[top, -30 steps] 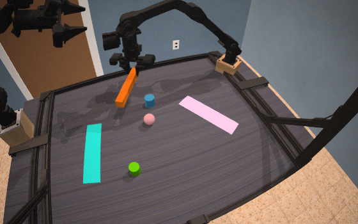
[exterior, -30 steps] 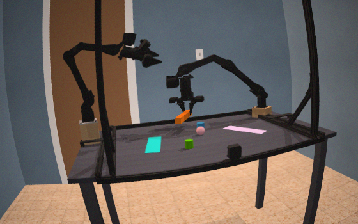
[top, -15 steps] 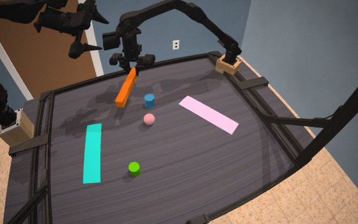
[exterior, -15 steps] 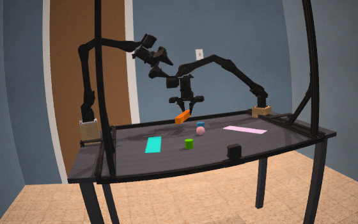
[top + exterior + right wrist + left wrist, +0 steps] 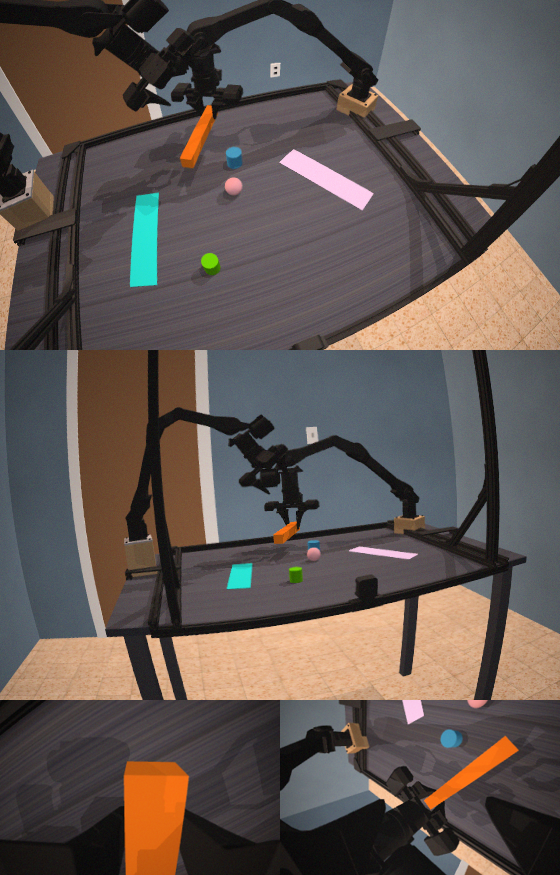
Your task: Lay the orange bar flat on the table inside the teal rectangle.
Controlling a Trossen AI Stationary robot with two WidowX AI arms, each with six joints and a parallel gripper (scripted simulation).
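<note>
My left gripper is now 190 mm above the orange bar, 50 mm to the left of it and 30 mm short of it. Also, from my left hand: teal rectangle 260 mm below, 170 mm to the left, 160 mm behind; then blue cylinder 240 mm below, 110 mm to the right, 40 mm behind; then pink ball 240 mm below, 130 mm behind, 70 mm to the right.
My right gripper is now 60 mm past the orange bar, 40 mm to the right of it and 30 mm above it. The rest, counted from my right hand: blue cylinder 140 mm behind, 80 mm below, 20 mm to the right; then lavender rectangle 280 mm behind, 210 mm to the right, 90 mm below; then pink ball 220 mm behind, 70 mm below, 20 mm to the left.
</note>
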